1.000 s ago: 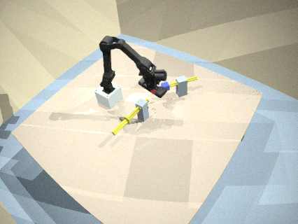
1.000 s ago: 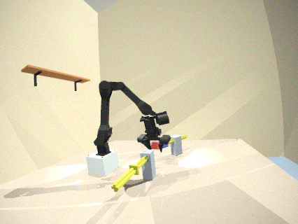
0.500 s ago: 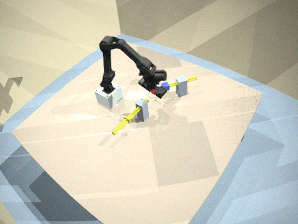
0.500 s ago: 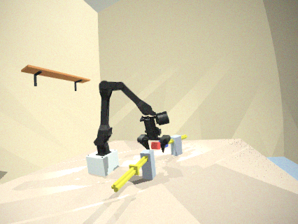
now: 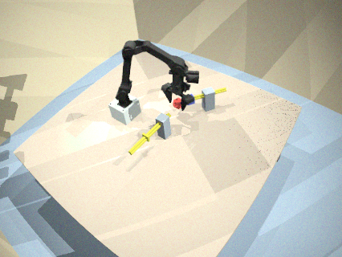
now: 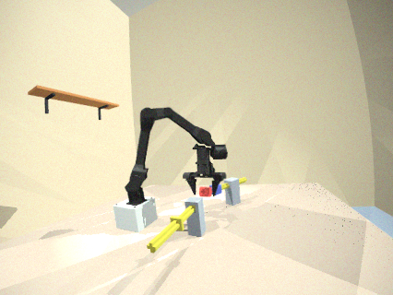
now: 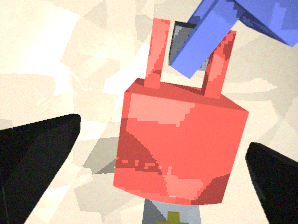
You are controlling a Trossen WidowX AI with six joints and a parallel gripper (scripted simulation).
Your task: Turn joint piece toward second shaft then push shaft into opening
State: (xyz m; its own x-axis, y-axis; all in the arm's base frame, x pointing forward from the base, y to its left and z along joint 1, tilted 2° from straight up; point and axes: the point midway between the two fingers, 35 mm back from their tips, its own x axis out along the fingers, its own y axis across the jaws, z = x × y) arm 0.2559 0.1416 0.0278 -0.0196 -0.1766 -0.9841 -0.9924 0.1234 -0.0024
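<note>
Now: the red joint piece 2 cm to the left of my gripper tip and 1 cm above it.
</note>
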